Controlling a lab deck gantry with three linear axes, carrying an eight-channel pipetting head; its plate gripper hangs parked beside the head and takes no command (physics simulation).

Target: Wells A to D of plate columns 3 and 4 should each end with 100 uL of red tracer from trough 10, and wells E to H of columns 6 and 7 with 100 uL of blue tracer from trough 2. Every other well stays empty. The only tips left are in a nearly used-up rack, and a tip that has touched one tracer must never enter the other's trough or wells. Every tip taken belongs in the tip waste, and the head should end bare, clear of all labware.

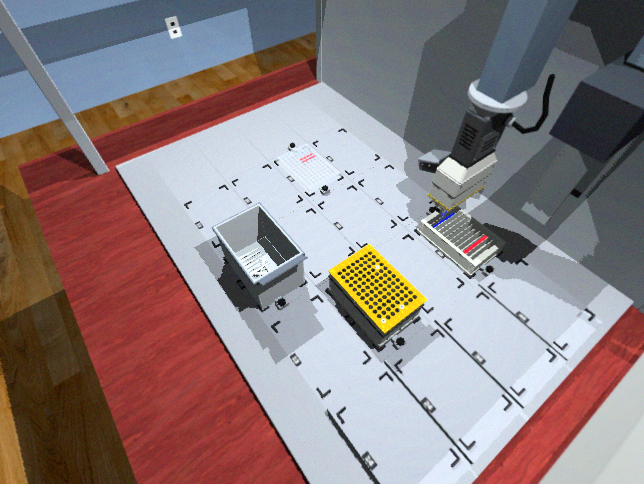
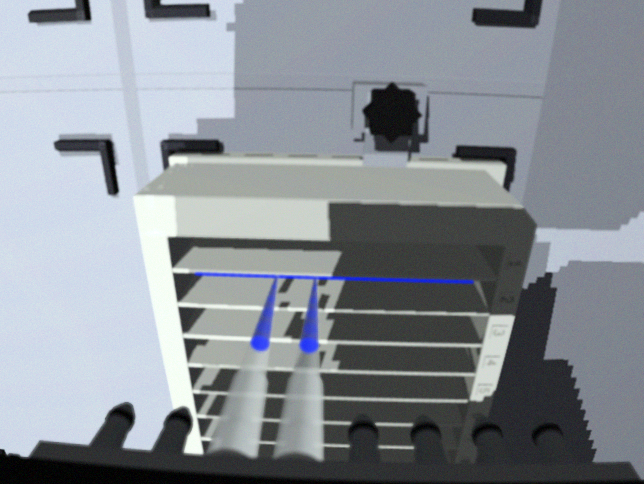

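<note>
The pipetting head (image 1: 460,179) is over the trough reservoir (image 1: 446,248) (image 2: 156,270). Two neighbouring nozzles carry clear tips (image 2: 239,400) (image 2: 301,400), blue in their lower parts; the other nozzles are bare. The tip ends meet the blue line in trough 2 (image 1: 443,220) (image 2: 390,279); whether they touch the liquid I cannot tell. Red tracer (image 1: 475,244) lies in trough 10. The plate (image 1: 314,174) shows two short red rows of wells. The yellow tip rack (image 1: 359,291) holds three visible white tips. The waste bin (image 1: 283,291) holds loose tips. The plate gripper (image 1: 434,160) hangs beside the head, fingers unclear.
Dark clamp knobs stand beside the labware: by the bin (image 1: 281,302), the tip rack (image 1: 399,341), the plate (image 1: 324,189) and the reservoir (image 1: 488,269) (image 2: 392,111). The bin stands left of the tip rack, and its walls rise above the deck. A pale post (image 1: 57,93) stands at the far left.
</note>
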